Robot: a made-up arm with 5 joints.
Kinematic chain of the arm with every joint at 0, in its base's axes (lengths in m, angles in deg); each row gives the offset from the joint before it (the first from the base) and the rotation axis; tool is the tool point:
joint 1: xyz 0 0 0.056 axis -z
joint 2: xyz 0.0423 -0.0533 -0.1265 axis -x
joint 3: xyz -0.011 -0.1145 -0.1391 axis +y
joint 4: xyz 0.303 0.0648 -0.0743 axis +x
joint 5: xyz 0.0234 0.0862 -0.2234 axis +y
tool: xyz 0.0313 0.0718 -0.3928
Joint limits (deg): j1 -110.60..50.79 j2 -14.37..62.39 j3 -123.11..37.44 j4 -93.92..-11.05 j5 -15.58..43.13
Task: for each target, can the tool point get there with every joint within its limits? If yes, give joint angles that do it. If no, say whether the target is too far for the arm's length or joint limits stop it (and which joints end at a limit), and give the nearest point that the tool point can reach.
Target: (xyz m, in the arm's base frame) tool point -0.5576 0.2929 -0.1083
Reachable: no: joint limits stop it (at a limit: joint 1, joint 2, joint 3, joint 4) | nearest point -0.4474 0.3701 0.1172 | short by 0.263 m
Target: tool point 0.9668 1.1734 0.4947
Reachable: no: too far | nearest point 0.6067 0.7093 0.1953 | short by 0.659 m
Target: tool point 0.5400 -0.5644 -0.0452
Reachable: yes | joints -13.88 24.09 -52.74 -78.78 32.33
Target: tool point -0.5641 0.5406 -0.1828
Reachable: no: joint limits stop it (at a limit: joint 1, joint 2, joint 4, joint 5) | nearest point -0.4589 0.6045 0.0802 | short by 0.290 m
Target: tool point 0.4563 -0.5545 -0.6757
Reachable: yes | joints -10.03 -7.31 19.07 -87.16 -10.79
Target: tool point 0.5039 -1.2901 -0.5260
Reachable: no: too far | nearest point 0.3554 -0.9098 -0.3863 | short by 0.432 m
